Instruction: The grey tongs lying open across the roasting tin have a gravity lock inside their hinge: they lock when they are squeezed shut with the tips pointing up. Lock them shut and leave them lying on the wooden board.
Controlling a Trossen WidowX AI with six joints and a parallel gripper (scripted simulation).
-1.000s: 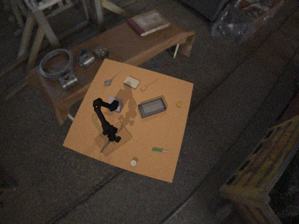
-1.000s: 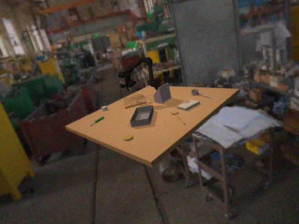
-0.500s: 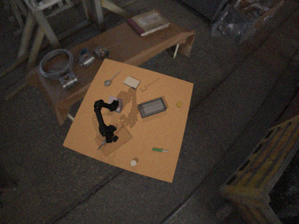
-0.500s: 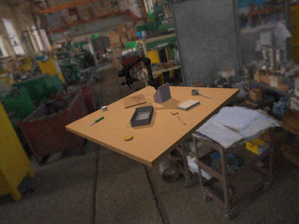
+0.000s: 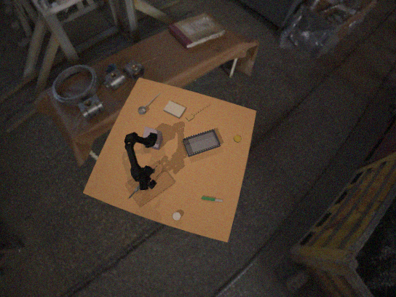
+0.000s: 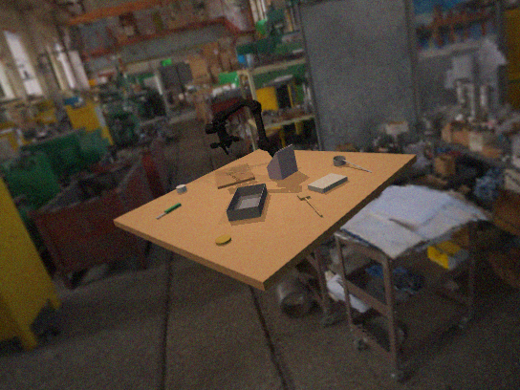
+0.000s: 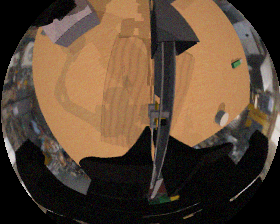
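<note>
Now: gripper tip 150 mm above the wooden board. Also, from my gripper tip: roasting tin 460 mm to the left, 350 mm ahead, 130 mm below; yellow disc 670 mm ahead, 600 mm to the left, 140 mm below; white cap 290 mm ahead, 210 mm to the right, 140 mm below.
</note>
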